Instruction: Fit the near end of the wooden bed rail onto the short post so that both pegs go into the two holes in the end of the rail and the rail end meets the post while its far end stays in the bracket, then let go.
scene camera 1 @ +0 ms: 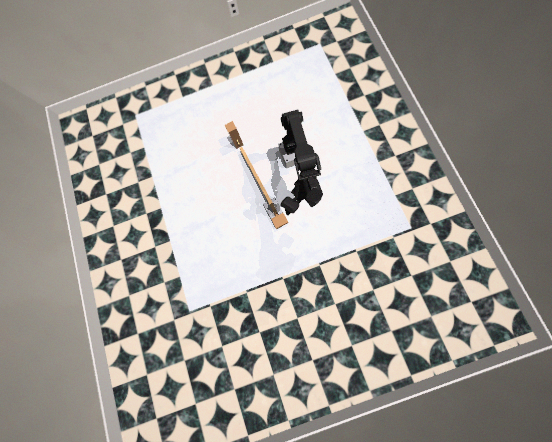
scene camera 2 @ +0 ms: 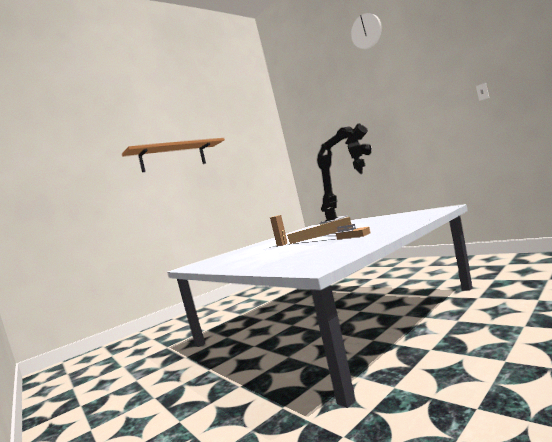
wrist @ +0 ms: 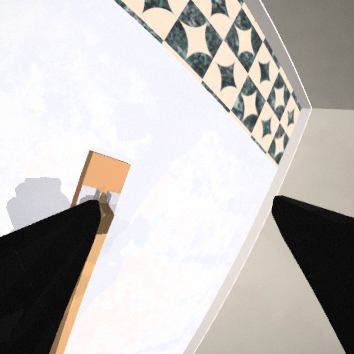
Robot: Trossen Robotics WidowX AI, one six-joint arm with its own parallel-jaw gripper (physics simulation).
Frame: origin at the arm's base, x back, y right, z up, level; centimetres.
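Seen in the pictures: gripper, fingertip midpoint: [scene camera 2: 360,168] [wrist: 187,206]; arm's base, link origin: [scene camera 1: 291,148] [scene camera 2: 332,219].
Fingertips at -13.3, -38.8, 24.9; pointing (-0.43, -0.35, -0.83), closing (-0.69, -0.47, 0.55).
Pixels of each thing's top centre, then the offset from my fingertips to it, as dx, dy, dz. "spot": a spot on its surface instead. Level surfaces: height alone.
- short wooden post, surface spot: [scene camera 1: 230,127] spot: -14.7, +57.1, -14.9
- wooden block, top centre: [wrist: 98,198] [scene camera 2: 352,229] [scene camera 1: 275,212] -7.5, +7.6, -29.4
- white table, surface height: dz -32.9
The short wooden post [scene camera 1: 230,127] [scene camera 2: 278,230] stands upright on the table. The long wooden rail [scene camera 1: 257,177] [scene camera 2: 317,231] [wrist: 82,289] runs from beside it to the grey bracket [scene camera 2: 346,228] at the other wooden block [scene camera 1: 280,220] [scene camera 2: 358,232] [wrist: 106,172]. In scene camera 2, a narrow gap shows between the near rail end and the post. The far rail end is at the bracket; its exact seating is too small to tell. The pegs and holes are not clear. My gripper [scene camera 1: 288,205] [scene camera 2: 360,170] [wrist: 187,206] is open and empty, high above the table near the bracket end.
The white table [scene camera 1: 320,80] [scene camera 2: 250,270] [wrist: 200,250] carries the arm's base, beside the rail. The arm's shadow falls across the table around the rail and bracket. A wooden shelf [scene camera 2: 172,146] is fixed to the wall behind.
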